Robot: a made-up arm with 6 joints.
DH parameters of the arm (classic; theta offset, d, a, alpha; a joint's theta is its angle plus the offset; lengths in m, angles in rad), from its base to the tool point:
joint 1: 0 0.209 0 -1.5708
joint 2: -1.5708 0 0.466 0
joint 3: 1.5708 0.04 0 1.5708
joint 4: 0 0.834 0 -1.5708
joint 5: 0 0 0 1.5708
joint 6: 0 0.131 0 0
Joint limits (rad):
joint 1: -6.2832..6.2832
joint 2: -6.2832..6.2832
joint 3: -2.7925..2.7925
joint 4: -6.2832..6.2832
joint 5: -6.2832..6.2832
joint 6: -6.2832..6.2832
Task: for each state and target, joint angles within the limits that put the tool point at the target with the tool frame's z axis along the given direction. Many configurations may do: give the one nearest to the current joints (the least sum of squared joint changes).
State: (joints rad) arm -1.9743 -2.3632 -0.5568 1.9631 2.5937 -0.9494
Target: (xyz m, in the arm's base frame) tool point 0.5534 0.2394 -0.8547 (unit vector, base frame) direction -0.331 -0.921 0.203
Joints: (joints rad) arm -2.5413 -2.4390 -0.2096 2.3816 2.1587 -0.9494
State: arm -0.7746 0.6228 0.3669 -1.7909 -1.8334 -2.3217
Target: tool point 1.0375 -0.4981 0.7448 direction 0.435 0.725 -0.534
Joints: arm -0.5789 0.9737 0.1723 -2.0813 -1.8232 -2.3217
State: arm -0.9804 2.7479 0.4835 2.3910 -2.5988 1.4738
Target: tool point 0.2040 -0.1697 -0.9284 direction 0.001 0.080 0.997
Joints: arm -0.8713 2.8304 0.1590 2.6217 -3.2470 1.4738
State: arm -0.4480 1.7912 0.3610 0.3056 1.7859 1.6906
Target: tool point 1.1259 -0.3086 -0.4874 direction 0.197 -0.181 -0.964
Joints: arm -0.2886 1.7508 0.4432 -0.1808 0.7113 1.6906
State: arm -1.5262 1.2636 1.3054 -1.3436 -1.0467 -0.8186
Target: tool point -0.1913 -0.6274 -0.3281 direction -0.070 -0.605 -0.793
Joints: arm -1.9609 0.7062 2.1009 -0.5133 -0.3435 -0.8186
